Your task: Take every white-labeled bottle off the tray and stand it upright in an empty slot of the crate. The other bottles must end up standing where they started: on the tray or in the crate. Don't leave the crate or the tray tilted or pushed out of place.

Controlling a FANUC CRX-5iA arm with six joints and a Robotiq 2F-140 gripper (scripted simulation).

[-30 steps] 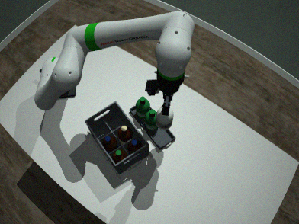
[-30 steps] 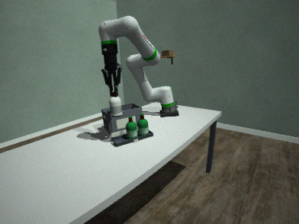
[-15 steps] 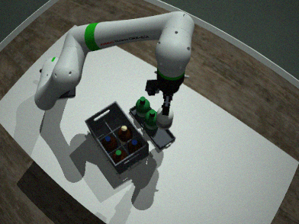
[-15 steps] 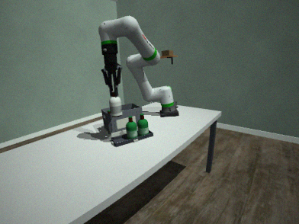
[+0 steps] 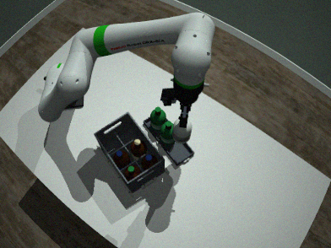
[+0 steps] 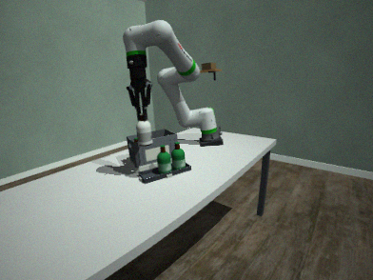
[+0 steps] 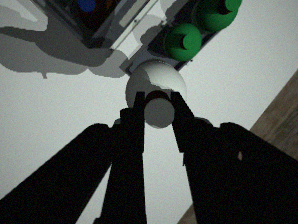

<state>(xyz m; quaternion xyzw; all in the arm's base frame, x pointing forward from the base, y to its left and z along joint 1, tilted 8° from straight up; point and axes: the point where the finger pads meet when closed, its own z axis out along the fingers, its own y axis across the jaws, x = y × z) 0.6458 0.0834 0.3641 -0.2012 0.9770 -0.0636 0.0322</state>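
Right now my hand is 8 cm above the white-labeled bottle. The rest, counted from my hand: dark tray: 8 cm behind, 3 cm to the left, 33 cm below; dark crate: 17 cm behind, 15 cm to the right, 26 cm below.
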